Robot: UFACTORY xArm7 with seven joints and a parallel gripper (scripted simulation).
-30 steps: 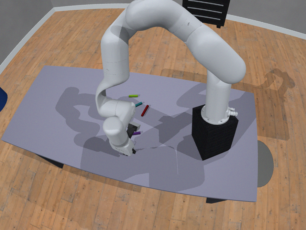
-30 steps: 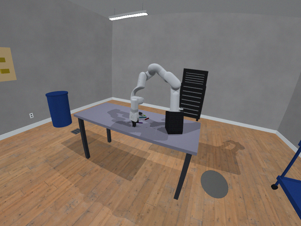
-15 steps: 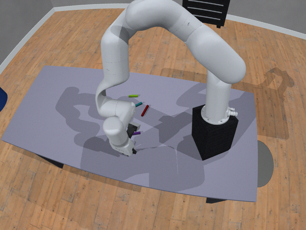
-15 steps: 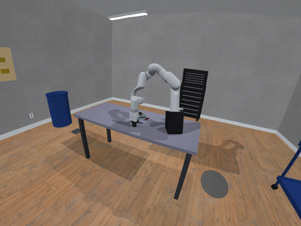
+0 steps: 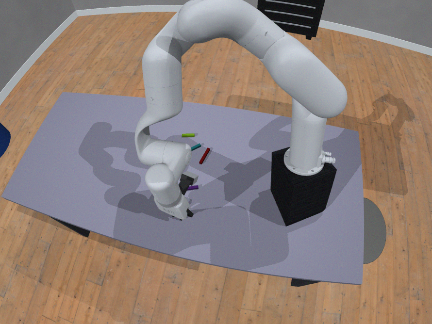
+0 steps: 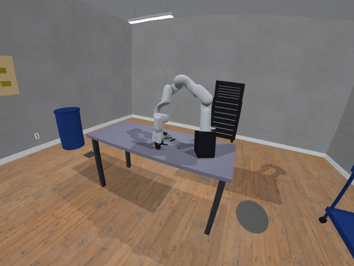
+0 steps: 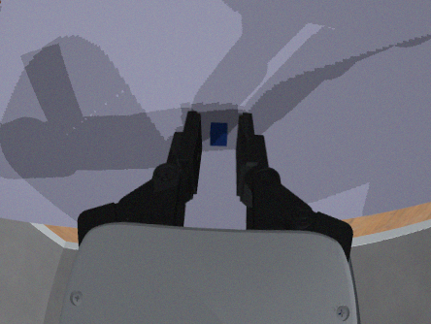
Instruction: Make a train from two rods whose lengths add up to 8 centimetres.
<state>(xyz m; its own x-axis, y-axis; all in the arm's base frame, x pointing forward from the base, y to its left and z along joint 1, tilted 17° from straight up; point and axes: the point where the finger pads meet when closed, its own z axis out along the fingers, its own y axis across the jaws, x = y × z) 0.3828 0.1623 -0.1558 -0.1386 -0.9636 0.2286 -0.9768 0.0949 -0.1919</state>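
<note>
Now: the small blue rod 2 cm below my hand. From my hand the other things lie so: purple rod (1 cm behind, 11 cm to the right, 2 cm below); red rod (2 cm behind, 25 cm to the right, 2 cm below); orange rod (12 cm ahead, 14 cm to the right, 2 cm below).
</note>
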